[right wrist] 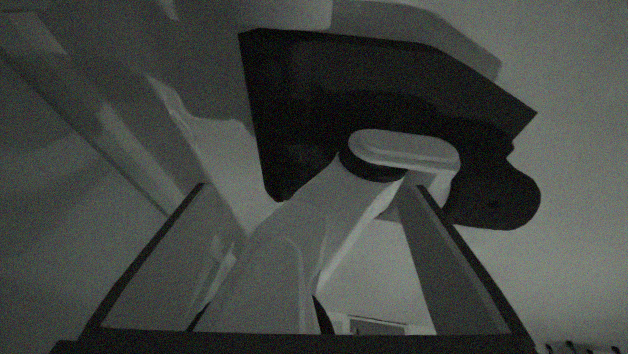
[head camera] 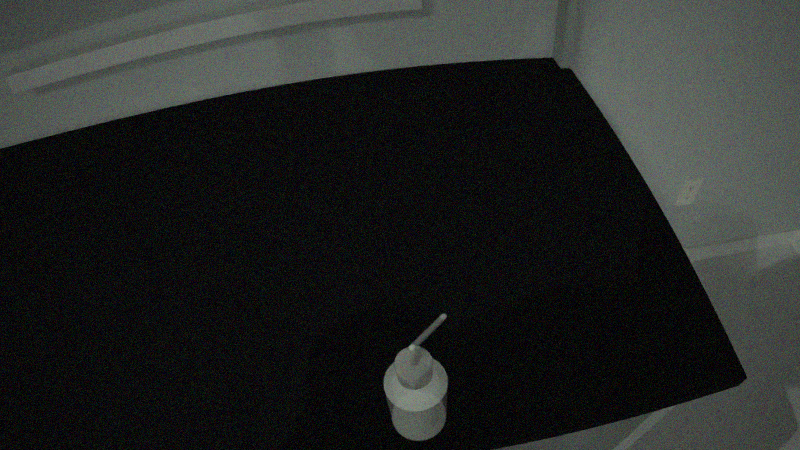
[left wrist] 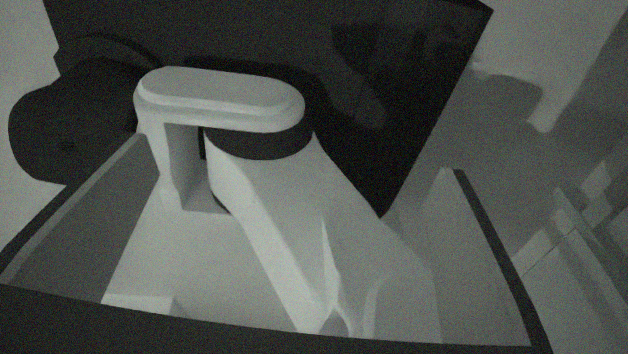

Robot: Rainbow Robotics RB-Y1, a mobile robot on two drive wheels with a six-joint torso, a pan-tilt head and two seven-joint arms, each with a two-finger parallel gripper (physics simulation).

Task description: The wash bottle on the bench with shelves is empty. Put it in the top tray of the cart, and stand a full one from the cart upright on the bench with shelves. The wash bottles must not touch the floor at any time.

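Frame: origin at the robot's base, x ahead, y left, z up, level; millimetres.
Seen in the pictures: left gripper, fingertip midpoint: (left wrist: 291,169); right gripper, fingertip midpoint: (right wrist: 310,195).
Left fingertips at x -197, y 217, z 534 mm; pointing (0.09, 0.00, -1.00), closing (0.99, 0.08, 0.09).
Note:
A point is followed by its place in that frame.
A pale wash bottle (head camera: 418,398) @[x 37, y 9, z 1026 mm] with a thin angled spout stands upright on the black bench top (head camera: 268,223) @[x 345, y 244, z 914 mm], close to its front edge, low and right of centre in the head view. Its fill level is hard to tell in the dim light. The cart does not show in these views. My left gripper (left wrist: 291,169) @[x -197, y 217, z 534 mm] is open, with nothing between its fingers. My right gripper (right wrist: 310,195) @[x -134, y -206, z 537 mm] is open, with nothing between its fingers. Neither gripper shows in the head view, so their distance from the bottle cannot be seen there.
A long light ledge (head camera: 223,41) @[x 747, y 424, z 1029 mm] runs behind the bench's back edge. A wall with an outlet (head camera: 689,191) @[x 920, y -831, z 409 mm] stands beyond the bench's right edge. Floor shows at the lower right. My dark base (left wrist: 400,90) @[x -20, y 85, z 191 mm] (right wrist: 320,75) @[x -95, y -166, z 169 mm] and pale arm parts show behind the fingers in both wrist views.

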